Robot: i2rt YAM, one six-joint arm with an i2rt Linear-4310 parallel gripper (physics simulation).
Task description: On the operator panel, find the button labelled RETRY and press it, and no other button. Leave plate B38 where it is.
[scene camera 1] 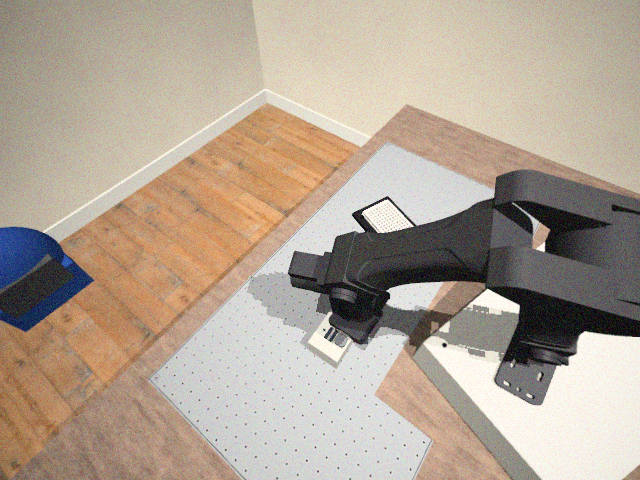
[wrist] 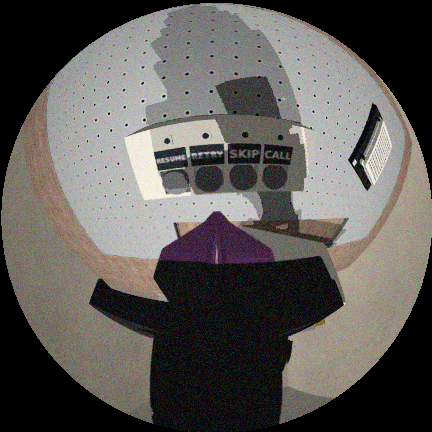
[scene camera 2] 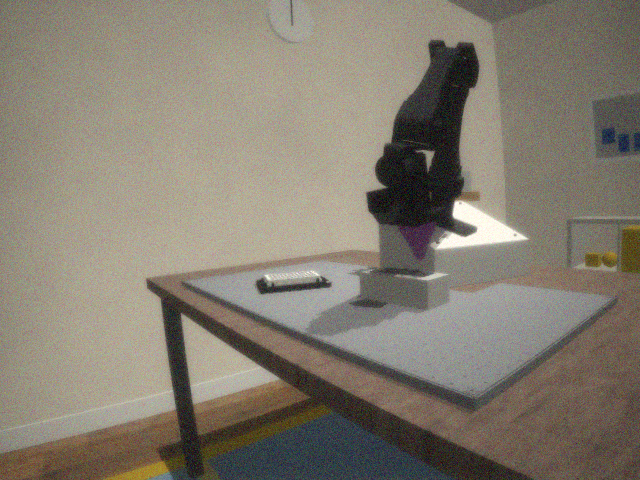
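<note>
The operator panel (scene camera 1: 331, 353) (scene camera 2: 395, 293) (wrist: 140, 165) is a pale box with four dark labels, each above a round button. The labels read RESUME, RETRY, SKIP and CALL from left to right in the wrist view. The RETRY button (wrist: 209, 179) is dark and round, second from the left. My gripper (scene camera 2: 422, 257) (wrist: 216, 217) is shut and empty, its purple fingertips together. They are above the panel's top in scene camera 2 and below the button row in the wrist view, slightly right of RETRY. The arm hides them in scene camera 1. A white well plate (scene camera 1: 386, 215) (scene camera 2: 293, 278) (wrist: 379, 150) sits in a black holder; B38 is unreadable.
The panel and plate holder stand on a grey perforated board (scene camera 1: 248, 392) (scene camera 2: 413, 356) (wrist: 85, 150) on a wooden table (scene camera 1: 129, 413) (scene camera 2: 578, 413). A large white sloped block (scene camera 1: 589, 413) (scene camera 2: 491, 258) stands near the arm. The arm's shadow falls across the panel.
</note>
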